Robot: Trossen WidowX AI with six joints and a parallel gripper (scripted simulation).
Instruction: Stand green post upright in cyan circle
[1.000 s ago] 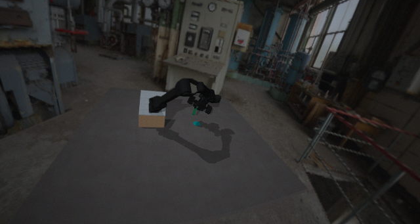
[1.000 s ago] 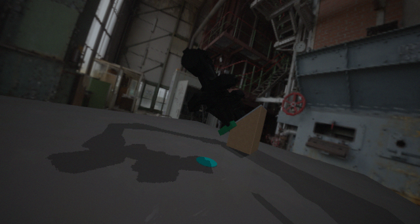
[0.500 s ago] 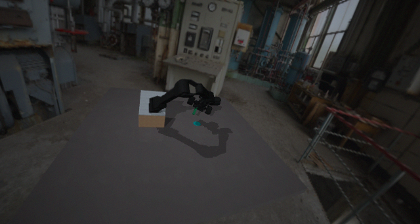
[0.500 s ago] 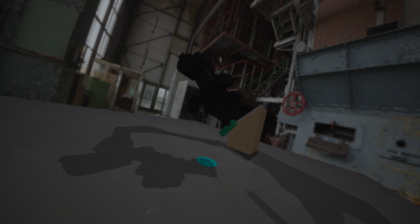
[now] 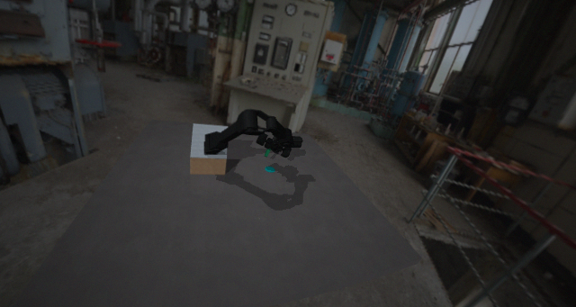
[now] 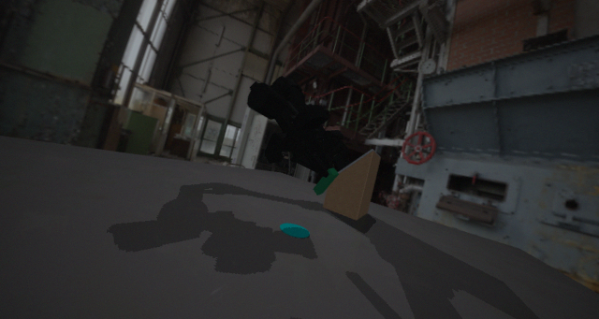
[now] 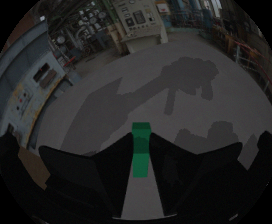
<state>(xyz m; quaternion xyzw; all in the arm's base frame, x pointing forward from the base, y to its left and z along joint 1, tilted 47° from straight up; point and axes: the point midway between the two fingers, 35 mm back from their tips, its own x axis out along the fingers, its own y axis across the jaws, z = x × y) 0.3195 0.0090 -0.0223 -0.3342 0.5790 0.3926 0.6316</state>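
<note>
The cyan circle lies 2 cm ahead of my gripper tip, 4 cm to the right of it and 12 cm below it. Round my gripper tip: green post: 1 cm behind, 1 cm to the right, 2 cm below.
</note>
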